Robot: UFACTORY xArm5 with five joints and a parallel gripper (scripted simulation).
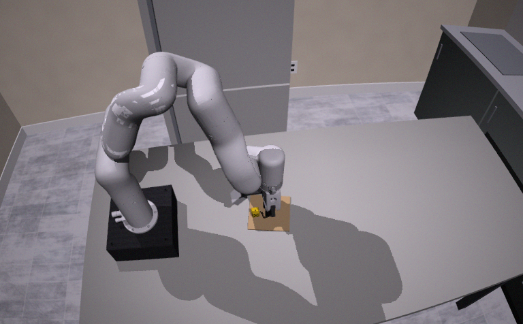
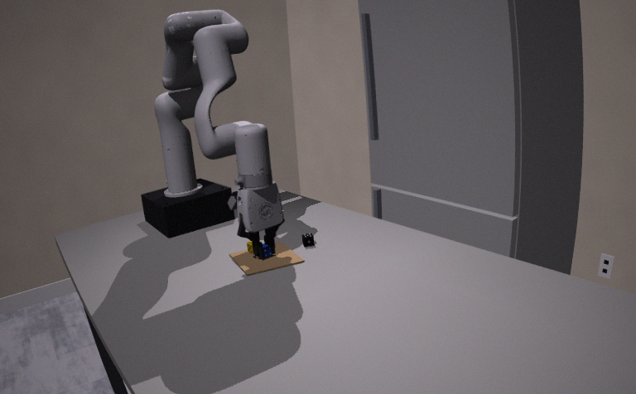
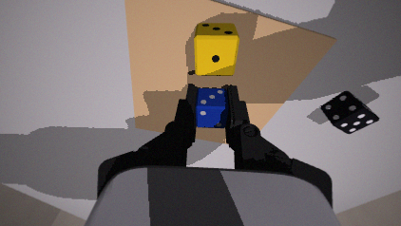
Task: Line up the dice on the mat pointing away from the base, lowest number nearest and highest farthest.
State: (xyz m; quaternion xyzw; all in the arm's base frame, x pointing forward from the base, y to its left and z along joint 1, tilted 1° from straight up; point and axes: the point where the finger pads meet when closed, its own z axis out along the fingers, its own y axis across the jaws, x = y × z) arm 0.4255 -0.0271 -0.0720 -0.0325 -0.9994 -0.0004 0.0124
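The blue die lies 10 mm below my hand. Round my hand: black die (20 mm ahead, 120 mm to the left, 20 mm below); mat (30 mm below); yellow die (50 mm behind, 10 mm below).
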